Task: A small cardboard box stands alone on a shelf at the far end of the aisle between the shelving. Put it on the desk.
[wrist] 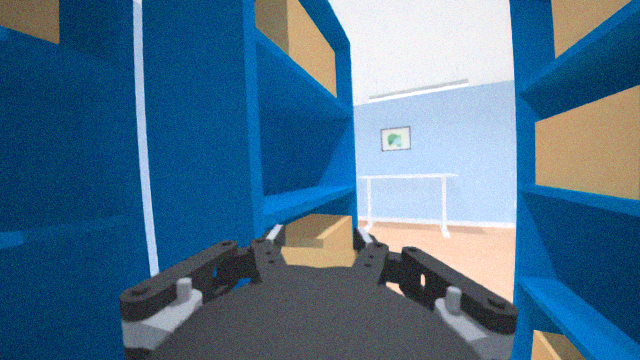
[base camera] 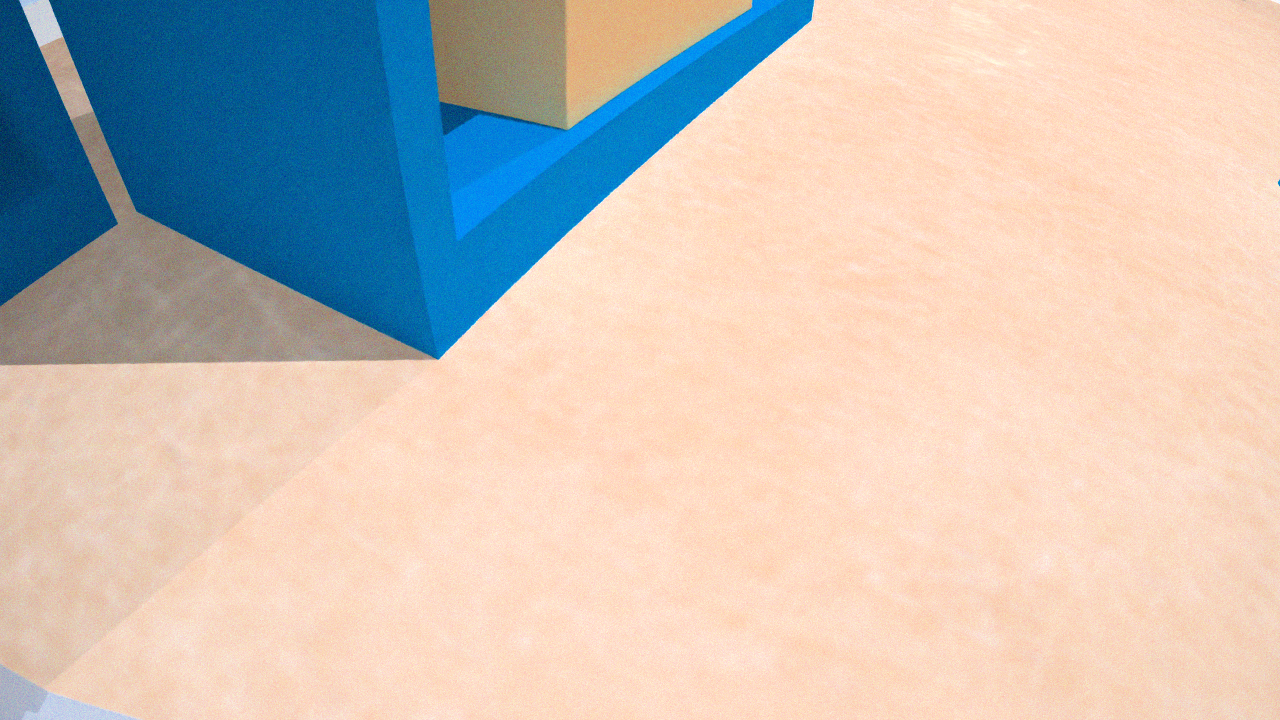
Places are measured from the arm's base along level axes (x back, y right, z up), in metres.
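Where they show: gripper, fingertip midpoint: [wrist: 319,237].
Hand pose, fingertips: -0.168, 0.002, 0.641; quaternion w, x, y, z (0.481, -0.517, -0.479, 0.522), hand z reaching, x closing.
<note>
After its pixels a point has its place, as x, y, z.
The small cardboard box [wrist: 318,257] @(-0.142, 0.001, 0.635) shows as a tan strip low in the middle of the wrist view, between the two fingertips. My gripper [wrist: 319,237] @(-0.168, 0.002, 0.641) is shut on it. The rest of the box is hidden behind the gripper's dark body. A white desk [wrist: 407,176] @(-3.087, 1.349, 0.546) with thin legs stands far off by the blue wall, right of centre in the wrist view, beyond the shelving. The gripper is far from it. The base camera view shows neither the gripper nor the desk.
Blue shelving [base camera: 268,179] @(-0.509, -0.289, -0.287) [wrist: 252,125] @(-0.461, -0.147, 0.808) rises close on the left, bearing cardboard boxes [base camera: 653,40] [wrist: 312,50]. Another blue shelving unit [wrist: 525,150] @(-0.896, 0.970, 0.750) stands on the right, also with boxes [wrist: 587,150] @(-0.560, 0.816, 0.723). Between them a gap opens onto tan floor [wrist: 480,250] @(-2.373, 1.968, -0.397). A picture [wrist: 395,139] @(-3.873, 1.476, 1.241) hangs above the desk.
</note>
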